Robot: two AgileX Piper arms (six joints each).
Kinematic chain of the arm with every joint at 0, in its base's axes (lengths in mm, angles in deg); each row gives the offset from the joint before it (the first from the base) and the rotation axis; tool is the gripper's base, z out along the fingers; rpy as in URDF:
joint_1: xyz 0 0 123 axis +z
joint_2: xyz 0 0 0 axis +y
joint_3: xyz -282.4 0 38.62 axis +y
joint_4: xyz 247.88 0 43.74 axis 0.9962 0 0.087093
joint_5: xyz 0 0 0 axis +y
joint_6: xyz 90.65 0 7.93 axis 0.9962 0 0.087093
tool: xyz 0 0 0 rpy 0 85.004 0
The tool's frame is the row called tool.
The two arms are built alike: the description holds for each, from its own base.
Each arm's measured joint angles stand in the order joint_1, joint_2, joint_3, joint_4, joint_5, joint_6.
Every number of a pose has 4 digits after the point. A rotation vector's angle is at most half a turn.
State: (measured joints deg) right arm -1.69 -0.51 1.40 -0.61 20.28 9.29; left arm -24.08 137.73 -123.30 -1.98 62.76 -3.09
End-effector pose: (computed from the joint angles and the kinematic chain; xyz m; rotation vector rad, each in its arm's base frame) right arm 0.0532 -0.0019 0.1736 0.1707 1.8460 0.0819; left arm 0.4679 -0.2122 0.1784 0.5025 2.7987 -0.1505
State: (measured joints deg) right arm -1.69 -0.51 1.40 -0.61 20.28 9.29; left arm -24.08 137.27 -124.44 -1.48 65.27 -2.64
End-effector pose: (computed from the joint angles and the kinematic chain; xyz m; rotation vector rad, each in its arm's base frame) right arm 0.0532 -0.0019 0.1736 0.1707 1.8460 0.0819; left arm 0.4661 -0.2106 0.1868 0.5212 2.8095 -0.1329
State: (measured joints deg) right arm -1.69 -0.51 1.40 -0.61 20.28 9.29; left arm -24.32 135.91 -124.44 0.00 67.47 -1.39
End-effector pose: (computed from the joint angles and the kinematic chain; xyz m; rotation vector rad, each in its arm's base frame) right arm 0.0532 -0.0019 0.1736 0.1707 1.8460 0.0819; left arm 0.4616 -0.2086 0.1979 0.5699 2.8098 -0.0900
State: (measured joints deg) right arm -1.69 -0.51 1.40 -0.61 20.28 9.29; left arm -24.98 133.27 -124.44 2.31 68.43 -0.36
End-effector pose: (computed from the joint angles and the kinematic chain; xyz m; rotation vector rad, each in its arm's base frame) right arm 0.0532 -0.0019 0.1736 0.1707 1.8460 0.0819; left arm 0.4556 -0.2085 0.2207 0.6159 2.7628 -0.0419
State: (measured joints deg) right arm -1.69 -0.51 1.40 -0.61 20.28 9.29; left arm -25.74 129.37 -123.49 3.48 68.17 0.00
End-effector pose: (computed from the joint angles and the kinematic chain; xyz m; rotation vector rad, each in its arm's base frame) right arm 0.0532 -0.0019 0.1736 0.1707 1.8460 0.0819; left arm 0.4459 -0.2093 0.2501 0.6338 2.6984 -0.0323
